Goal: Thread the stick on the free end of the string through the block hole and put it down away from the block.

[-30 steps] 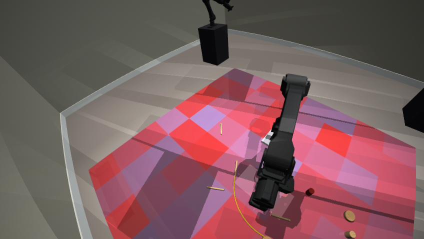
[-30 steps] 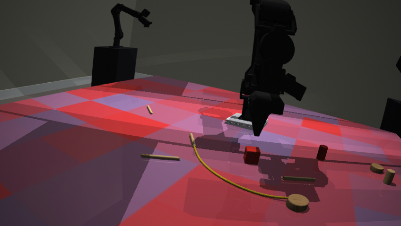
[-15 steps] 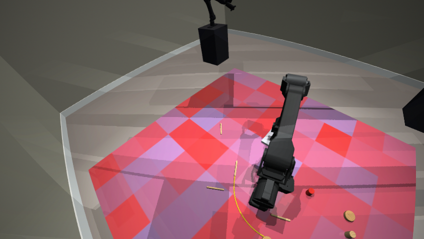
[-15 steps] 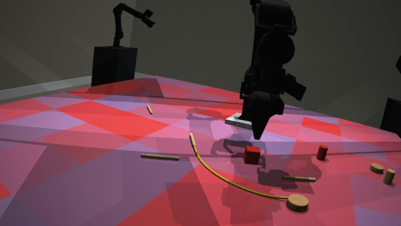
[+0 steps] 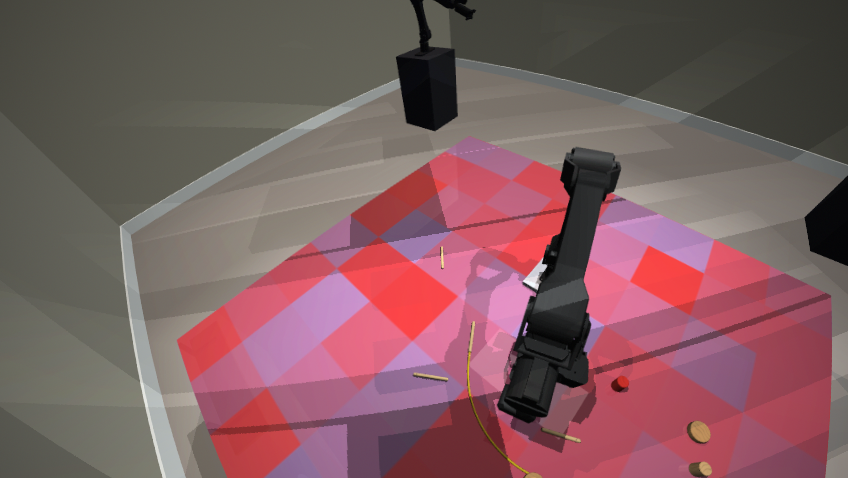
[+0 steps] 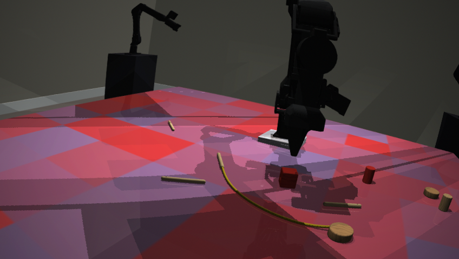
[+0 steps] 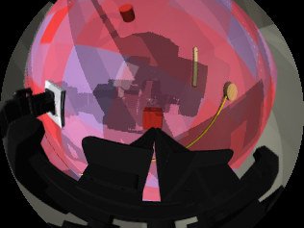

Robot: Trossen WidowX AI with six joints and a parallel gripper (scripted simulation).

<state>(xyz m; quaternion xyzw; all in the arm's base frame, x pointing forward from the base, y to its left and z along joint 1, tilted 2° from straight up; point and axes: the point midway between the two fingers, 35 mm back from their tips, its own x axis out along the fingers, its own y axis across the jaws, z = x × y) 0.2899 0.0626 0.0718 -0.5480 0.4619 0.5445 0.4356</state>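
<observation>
My gripper tip is now 50 mm above the red block. Round my gripper tip: red cylinder (170 mm to the left, 120 mm behind, 40 mm below); then thin wooden stick (140 mm to the right, 60 mm below, 20 mm behind); then round wooden button (140 mm ahead, 110 mm to the left, 50 mm below).
</observation>
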